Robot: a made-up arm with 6 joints.
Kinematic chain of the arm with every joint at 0, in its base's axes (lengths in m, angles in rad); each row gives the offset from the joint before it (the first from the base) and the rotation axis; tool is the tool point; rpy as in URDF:
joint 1: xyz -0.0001 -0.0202 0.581 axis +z
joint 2: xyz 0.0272 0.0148 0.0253 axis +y
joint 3: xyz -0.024 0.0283 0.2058 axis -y
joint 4: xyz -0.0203 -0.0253 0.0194 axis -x
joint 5: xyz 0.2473 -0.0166 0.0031 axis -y
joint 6: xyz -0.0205 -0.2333 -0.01 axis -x
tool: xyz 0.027 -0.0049 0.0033 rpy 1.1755 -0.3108 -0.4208
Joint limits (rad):
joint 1: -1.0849..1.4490
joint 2: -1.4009..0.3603
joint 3: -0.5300..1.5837
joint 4: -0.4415..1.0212
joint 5: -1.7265..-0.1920
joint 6: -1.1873..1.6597
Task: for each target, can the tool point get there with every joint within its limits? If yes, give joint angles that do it. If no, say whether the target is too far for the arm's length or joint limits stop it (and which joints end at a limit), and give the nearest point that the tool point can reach.
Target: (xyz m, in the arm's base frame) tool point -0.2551 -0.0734 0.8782
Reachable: yes | joints -0.8806 -1.2290 0.0864 -0.0443 -0.3485 1.1905
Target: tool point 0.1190 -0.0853 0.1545
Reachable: no: joint limits stop it (at a limit: joint 2, joint 3, joint 4, joint 5, joint 6) | nearest point 0.2223 -0.1418 0.5653 | short by 0.427 m
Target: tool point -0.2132 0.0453 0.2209
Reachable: no: joint limits stop it (at a limit: joint 2, joint 3, joint 4, joint 5, joint 6) | nearest point -0.4230 0.1098 0.4176 | short by 0.295 m
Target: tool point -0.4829 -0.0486 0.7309
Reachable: yes | joints -0.2941 -1.0129 1.3016 0.7696 -1.1372 0.4661
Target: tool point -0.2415 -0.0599 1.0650
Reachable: yes | joints -0.4896 -0.1210 1.2806 0.9001 -0.7217 -0.7799
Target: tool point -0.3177 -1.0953 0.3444
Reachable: no: too far | nearest point -0.1445 -0.5091 0.5227 | short by 0.637 m
